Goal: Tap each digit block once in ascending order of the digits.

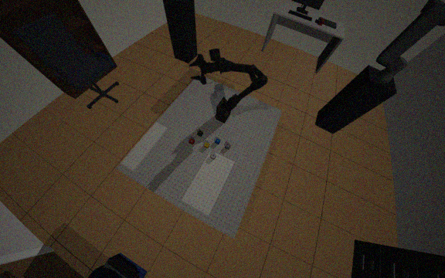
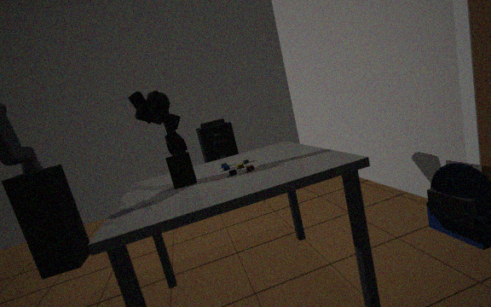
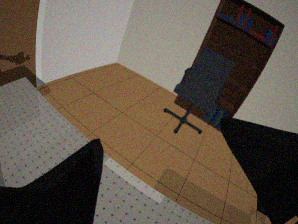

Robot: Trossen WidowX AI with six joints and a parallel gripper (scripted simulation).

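My gripper tip is 210 mm short of the blue block, 360 mm to the right of it and 330 mm above it. Round my gripper tip: black block 220 mm ahead, 210 mm to the left, 330 mm below; red block 310 mm ahead, 190 mm to the left, 330 mm below; yellow block 280 mm ahead, 300 mm to the left, 330 mm below.
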